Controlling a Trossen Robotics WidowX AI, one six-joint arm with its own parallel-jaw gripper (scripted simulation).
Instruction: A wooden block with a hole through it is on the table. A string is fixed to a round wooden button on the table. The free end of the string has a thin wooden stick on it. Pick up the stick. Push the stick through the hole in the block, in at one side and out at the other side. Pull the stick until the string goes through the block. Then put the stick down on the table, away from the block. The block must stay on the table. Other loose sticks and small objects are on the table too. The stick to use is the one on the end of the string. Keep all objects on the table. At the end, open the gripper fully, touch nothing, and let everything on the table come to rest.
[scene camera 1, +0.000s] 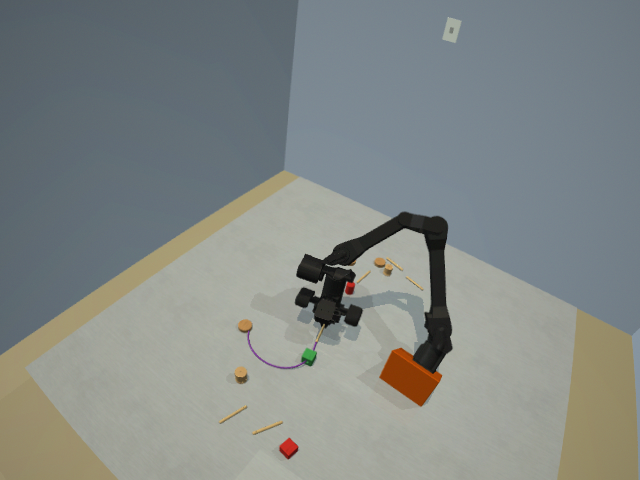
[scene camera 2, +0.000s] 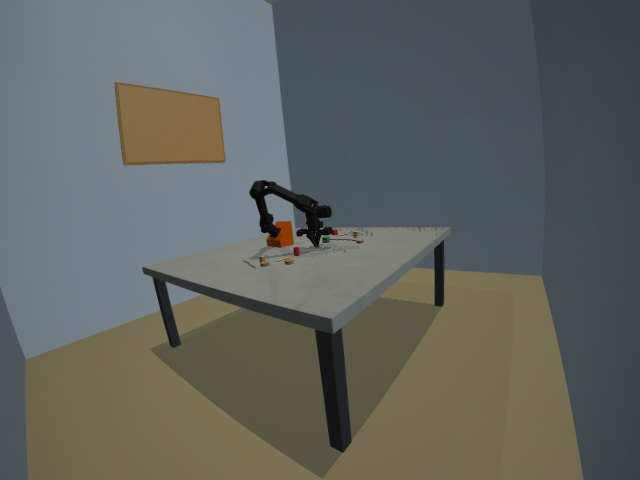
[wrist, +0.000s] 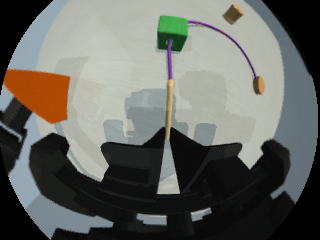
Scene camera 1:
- gripper: 323, 326
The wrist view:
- gripper: 166, 130
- green block: 174, 28
